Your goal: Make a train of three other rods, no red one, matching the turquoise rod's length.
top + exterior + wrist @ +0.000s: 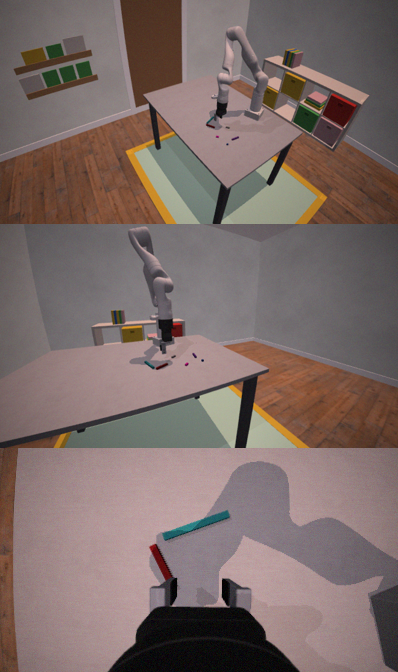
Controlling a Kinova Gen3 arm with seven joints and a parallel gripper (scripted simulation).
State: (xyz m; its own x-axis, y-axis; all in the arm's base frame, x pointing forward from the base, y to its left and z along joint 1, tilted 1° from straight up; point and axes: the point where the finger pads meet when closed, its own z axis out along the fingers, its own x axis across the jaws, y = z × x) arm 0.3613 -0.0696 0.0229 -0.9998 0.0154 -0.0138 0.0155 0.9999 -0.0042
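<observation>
My gripper is now 20 cm to the right of the blue rod, 8 cm short of it and 7 cm above it. Round my hand: grey rod: 7 cm to the left, 7 cm below, 5 cm behind; red rod: 7 cm below, 5 cm ahead, 2 cm to the right; turquoise rod: 8 cm to the right, 7 cm below, 1 cm ahead.
</observation>
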